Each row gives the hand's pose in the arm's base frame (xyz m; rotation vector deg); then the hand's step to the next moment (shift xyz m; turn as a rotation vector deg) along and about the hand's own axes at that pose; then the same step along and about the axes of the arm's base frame.
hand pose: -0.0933 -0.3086 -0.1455 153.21 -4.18 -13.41
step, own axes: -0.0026 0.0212 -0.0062 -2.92 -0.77 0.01
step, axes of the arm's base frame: -0.0017 -0.0161 0.0153 -2.87 0.95 0.10
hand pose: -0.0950 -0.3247 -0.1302 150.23 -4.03 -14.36
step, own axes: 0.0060 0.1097 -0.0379 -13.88 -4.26 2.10
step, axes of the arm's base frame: 0.0127 -0.0782 0.0850 -14.01 4.05 -1.60
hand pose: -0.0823 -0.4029 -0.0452 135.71 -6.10 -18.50
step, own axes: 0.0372 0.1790 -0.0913 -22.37 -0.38 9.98
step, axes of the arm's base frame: 0.0626 -0.0762 0.1790 -24.21 -2.58 -2.76
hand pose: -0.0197 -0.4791 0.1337 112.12 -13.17 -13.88
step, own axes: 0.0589 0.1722 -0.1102 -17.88 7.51 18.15
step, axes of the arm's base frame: 0.0785 0.0152 0.1972 -22.52 -14.04 1.12
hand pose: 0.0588 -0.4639 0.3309 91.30 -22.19 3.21
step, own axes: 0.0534 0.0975 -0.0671 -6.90 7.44 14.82
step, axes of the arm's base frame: 0.0363 0.0533 0.1127 -11.52 -13.10 4.26
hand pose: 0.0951 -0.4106 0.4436 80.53 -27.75 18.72
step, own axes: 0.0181 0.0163 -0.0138 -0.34 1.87 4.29
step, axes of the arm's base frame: 0.0093 0.0148 0.0219 -1.77 -3.94 1.83
